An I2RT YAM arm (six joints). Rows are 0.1 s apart.
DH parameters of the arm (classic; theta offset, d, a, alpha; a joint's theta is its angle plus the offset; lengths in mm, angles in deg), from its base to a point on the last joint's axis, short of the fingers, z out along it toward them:
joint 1: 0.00 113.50 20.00 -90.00
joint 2: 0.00 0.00 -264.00 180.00
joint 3: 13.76 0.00 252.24 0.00
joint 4: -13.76 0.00 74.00 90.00
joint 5: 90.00 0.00 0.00 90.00
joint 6: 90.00 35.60 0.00 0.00
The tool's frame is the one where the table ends.
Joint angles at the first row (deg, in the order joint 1, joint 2, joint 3, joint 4, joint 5, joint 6):
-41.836 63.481 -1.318 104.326 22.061 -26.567
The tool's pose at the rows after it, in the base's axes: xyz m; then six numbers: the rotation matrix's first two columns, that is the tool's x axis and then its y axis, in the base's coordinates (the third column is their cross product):
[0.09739, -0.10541, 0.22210, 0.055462, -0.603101, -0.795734, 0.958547, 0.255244, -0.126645]
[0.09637, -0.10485, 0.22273, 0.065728, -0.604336, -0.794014, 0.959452, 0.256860, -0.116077]
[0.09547, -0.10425, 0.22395, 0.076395, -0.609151, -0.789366, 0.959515, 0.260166, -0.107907]
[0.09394, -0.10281, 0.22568, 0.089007, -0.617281, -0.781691, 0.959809, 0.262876, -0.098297]
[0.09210, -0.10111, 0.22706, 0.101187, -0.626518, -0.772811, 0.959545, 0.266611, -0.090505]
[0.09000, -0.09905, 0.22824, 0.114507, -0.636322, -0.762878, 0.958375, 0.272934, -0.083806]
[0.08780, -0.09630, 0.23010, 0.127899, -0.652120, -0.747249, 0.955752, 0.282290, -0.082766]
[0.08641, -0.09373, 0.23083, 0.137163, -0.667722, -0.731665, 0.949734, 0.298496, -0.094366]
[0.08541, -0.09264, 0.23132, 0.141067, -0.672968, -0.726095, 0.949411, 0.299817, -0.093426]
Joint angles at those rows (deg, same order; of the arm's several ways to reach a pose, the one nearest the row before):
-41.918 63.286 -1.318 104.325 22.062 -26.375
-42.005 62.813 -1.406 104.329 22.148 -25.935
-42.113 62.237 -1.406 104.309 21.959 -25.594
-42.134 61.198 -1.493 104.243 21.798 -25.385
-42.203 60.171 -1.699 104.324 21.471 -25.193
-42.278 58.966 -2.002 104.327 20.972 -24.943
-42.277 57.381 -2.287 104.239 20.022 -24.959
-42.276 56.283 -2.663 104.293 18.377 -25.048
-42.275 55.673 -2.812 104.285 18.155 -25.098

